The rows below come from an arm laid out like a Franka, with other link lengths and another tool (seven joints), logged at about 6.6 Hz.
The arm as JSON. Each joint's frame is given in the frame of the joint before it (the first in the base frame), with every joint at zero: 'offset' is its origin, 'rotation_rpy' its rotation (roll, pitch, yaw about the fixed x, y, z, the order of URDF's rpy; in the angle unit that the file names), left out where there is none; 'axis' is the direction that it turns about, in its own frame. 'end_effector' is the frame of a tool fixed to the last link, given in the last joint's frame.
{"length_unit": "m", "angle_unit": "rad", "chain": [
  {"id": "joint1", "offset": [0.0, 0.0, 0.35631], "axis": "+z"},
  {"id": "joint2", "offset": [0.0, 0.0, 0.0], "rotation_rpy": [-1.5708, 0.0, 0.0], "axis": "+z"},
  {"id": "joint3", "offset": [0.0, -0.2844, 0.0], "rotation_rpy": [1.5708, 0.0, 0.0], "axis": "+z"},
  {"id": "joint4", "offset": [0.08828, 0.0, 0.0], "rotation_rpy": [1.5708, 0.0, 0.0], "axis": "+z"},
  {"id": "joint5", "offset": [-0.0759, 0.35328, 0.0], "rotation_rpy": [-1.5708, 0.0, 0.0], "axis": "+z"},
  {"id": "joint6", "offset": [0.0, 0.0, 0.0], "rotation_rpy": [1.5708, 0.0, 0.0], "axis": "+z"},
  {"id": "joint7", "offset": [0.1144, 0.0, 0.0], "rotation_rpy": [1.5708, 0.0, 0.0], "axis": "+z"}
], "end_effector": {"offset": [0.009, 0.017, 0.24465], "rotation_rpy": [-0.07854, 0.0, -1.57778]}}
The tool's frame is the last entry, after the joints.
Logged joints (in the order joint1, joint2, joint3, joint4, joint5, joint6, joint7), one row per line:
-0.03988 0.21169 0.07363 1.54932 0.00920 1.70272 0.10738
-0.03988 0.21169 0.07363 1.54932 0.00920 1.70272 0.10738
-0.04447 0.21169 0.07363 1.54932 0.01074 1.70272 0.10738
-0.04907 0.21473 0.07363 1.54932 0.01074 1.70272 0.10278
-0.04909 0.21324 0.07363 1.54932 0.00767 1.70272 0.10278
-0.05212 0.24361 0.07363 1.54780 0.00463 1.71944 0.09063
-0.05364 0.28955 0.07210 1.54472 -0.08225 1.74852 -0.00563
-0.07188 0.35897 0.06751 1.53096 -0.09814 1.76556 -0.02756
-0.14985 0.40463 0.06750 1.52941 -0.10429 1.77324 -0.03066
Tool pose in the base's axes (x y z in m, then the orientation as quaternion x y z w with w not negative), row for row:
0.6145 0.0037 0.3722 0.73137 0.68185 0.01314 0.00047
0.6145 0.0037 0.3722 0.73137 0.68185 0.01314 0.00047
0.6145 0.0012 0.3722 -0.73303 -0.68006 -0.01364 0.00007
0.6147 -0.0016 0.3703 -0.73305 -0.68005 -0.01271 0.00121
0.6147 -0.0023 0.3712 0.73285 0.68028 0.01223 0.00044
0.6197 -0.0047 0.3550 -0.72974 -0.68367 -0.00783 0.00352
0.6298 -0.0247 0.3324 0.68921 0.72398 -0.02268 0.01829
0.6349 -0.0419 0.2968 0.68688 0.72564 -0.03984 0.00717
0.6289 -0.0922 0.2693 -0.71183 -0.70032 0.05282 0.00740
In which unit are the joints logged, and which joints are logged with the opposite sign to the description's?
The joints are logged in radians. Opposite sign: joint4.
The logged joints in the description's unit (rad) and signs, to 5 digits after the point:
-0.03988 0.21169 0.07363 -1.54932 0.00920 1.70272 0.10738
-0.03988 0.21169 0.07363 -1.54932 0.00920 1.70272 0.10738
-0.04447 0.21169 0.07363 -1.54932 0.01074 1.70272 0.10738
-0.04907 0.21473 0.07363 -1.54932 0.01074 1.70272 0.10278
-0.04909 0.21324 0.07363 -1.54932 0.00767 1.70272 0.10278
-0.05212 0.24361 0.07363 -1.54780 0.00463 1.71944 0.09063
-0.05364 0.28955 0.07210 -1.54472 -0.08225 1.74852 -0.00563
-0.07188 0.35897 0.06751 -1.53096 -0.09814 1.76556 -0.02756
-0.14985 0.40463 0.06750 -1.52941 -0.10429 1.77324 -0.03066

